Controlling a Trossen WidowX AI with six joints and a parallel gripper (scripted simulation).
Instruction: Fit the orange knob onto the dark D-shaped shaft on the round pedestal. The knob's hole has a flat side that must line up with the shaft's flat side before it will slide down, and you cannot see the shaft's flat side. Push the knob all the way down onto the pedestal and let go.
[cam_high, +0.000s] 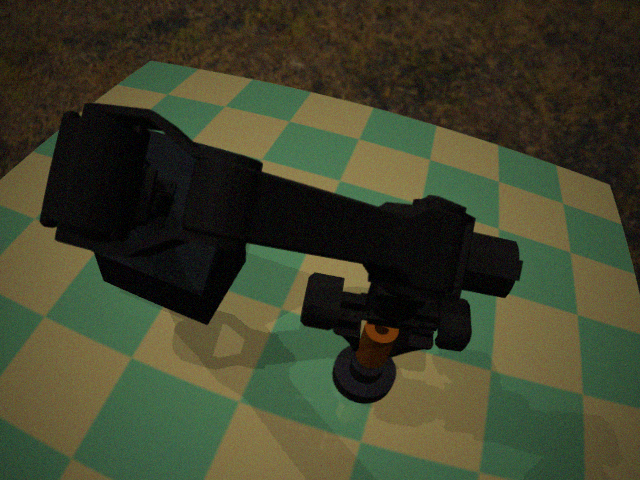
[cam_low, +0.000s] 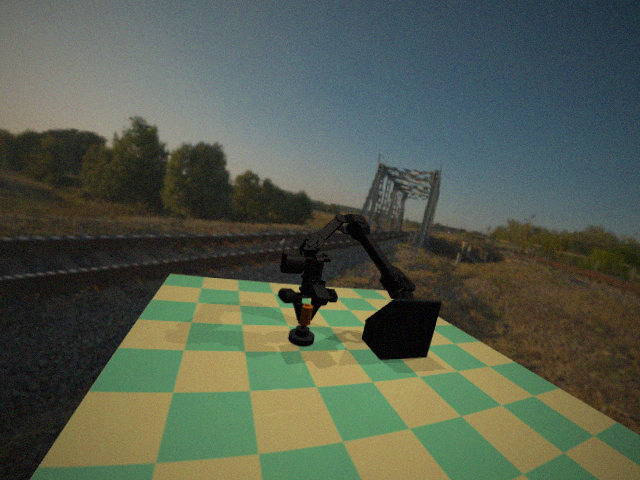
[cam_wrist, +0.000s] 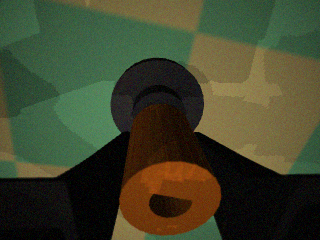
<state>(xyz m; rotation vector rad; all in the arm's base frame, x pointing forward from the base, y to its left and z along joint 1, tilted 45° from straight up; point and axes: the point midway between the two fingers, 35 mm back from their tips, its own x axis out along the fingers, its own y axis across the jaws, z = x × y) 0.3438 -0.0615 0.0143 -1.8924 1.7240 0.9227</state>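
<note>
My gripper tip is now 20 mm below the orange knob. From my gripper tip the other things lie so: dark round pedestal (40 mm below).
</note>
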